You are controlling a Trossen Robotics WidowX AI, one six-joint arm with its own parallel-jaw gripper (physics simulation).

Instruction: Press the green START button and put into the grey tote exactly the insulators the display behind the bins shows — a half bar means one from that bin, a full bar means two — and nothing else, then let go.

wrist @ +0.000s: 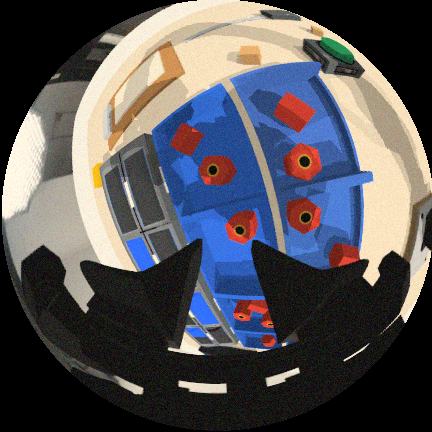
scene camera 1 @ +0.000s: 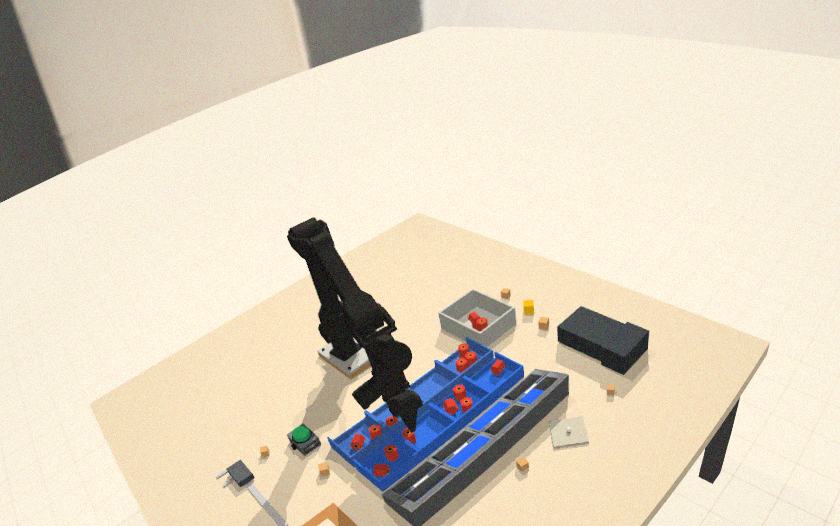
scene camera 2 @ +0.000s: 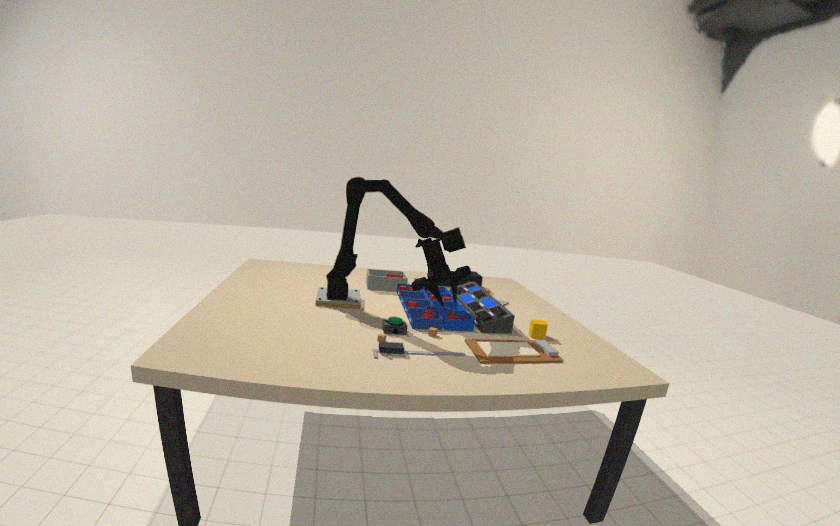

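Seen in the pictures: gripper, fingertip midpoint: (wrist: 226,244) (scene camera 1: 410,428) (scene camera 2: 448,303); arm's base, link origin: (scene camera 1: 345,350) (scene camera 2: 336,296).
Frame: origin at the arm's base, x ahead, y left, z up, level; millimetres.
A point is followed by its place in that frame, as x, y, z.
My gripper (scene camera 1: 414,428) @(350, -112, 24) (scene camera 2: 448,301) @(350, -112, 24) (wrist: 226,244) @(350, -112, 24) is partly open, low over the blue bins (scene camera 1: 432,428) (wrist: 225,130). In the wrist view, a red insulator (wrist: 242,227) @(338, -118, 9) stands just beyond the fingertips, hole up, not clasped. Other red insulators (scene camera 1: 391,452) @(353, -177, 9) (wrist: 217,170) @(340, -170, 9) are in the bins. The grey tote (scene camera 1: 456,328) @(196, 212, 8) (scene camera 2: 379,283) @(177, 213, 4) holds red insulators (scene camera 1: 481,324) @(263, 234, 32); two show. The display (scene camera 1: 489,459) @(526, -73, 0) (wrist: 155,157) @(415, -228, -6) has three lit blue bars, the far one (scene camera 1: 533,396) @(520, 89, 39) shorter. The green START button (scene camera 1: 301,433) @(156, -265, 17) (scene camera 2: 394,320) @(143, -281, 16) (wrist: 337,50) is beside the bins. Fingers and arm hide part of the bins.
A black box (scene camera 1: 601,337) @(543, 338, 30) stands beyond the display. A yellow cube (scene camera 1: 528,307) @(299, 383, 0) is by the tote; another yellow block (scene camera 2: 538,328) @(575, -320, 10) is near a wooden frame (wrist: 172,65) @(342, -368, -16). A caliper-like tool (scene camera 1: 240,472) @(117, -423, -3) (scene camera 2: 391,348) @(107, -442, -5), small orange cubes (scene camera 1: 323,469) @(260, -293, -4) and a pale plate (scene camera 1: 577,436) @(634, 83, -16) lie around.
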